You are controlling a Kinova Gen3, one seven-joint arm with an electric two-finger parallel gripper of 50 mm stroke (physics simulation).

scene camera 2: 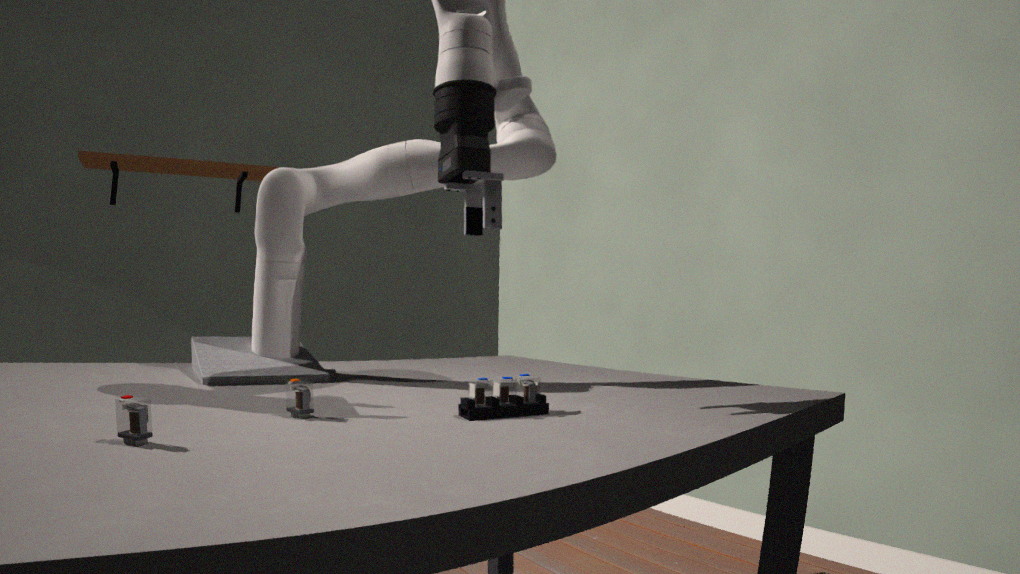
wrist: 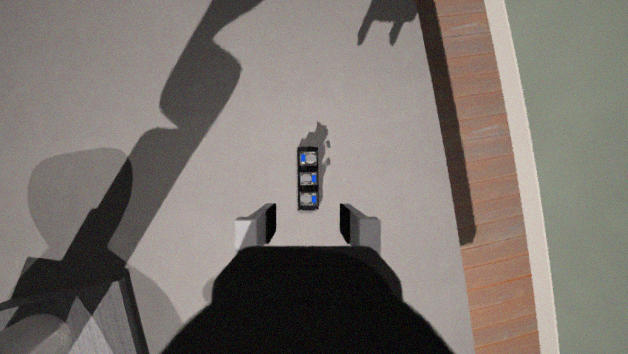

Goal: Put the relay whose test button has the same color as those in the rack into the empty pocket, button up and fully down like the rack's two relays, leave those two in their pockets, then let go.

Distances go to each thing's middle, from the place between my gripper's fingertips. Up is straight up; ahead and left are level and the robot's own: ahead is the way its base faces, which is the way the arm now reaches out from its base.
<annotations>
I see the black rack (scene camera 2: 467,410) 1 cm ahead of my hand, 3 cm to the left of it and 21 cm below it.
</annotations>
